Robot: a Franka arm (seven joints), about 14 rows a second.
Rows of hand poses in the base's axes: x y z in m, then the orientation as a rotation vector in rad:
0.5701, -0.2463, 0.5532, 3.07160, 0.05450, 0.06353
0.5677, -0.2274, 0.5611, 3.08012, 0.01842, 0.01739
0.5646, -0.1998, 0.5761, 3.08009, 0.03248, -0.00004
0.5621, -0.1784, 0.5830, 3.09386, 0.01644, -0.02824
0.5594, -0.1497, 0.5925, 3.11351, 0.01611, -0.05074
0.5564, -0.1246, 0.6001, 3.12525, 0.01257, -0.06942
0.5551, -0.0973, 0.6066, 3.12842, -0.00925, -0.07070
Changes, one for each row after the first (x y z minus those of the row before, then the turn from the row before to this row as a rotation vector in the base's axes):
-0.0024, 0.0189, 0.0079, 0.00746, 0.02936, -0.02437
-0.0031, 0.0276, 0.0150, -0.00008, 0.01159, 0.00877
-0.0025, 0.0214, 0.0069, 0.01358, 0.01804, -0.01101
-0.0027, 0.0287, 0.0095, 0.01985, 0.01443, -0.00080
-0.0030, 0.0251, 0.0076, 0.01198, 0.01186, -0.00266
-0.0013, 0.0273, 0.0065, 0.00287, 0.00068, -0.01403

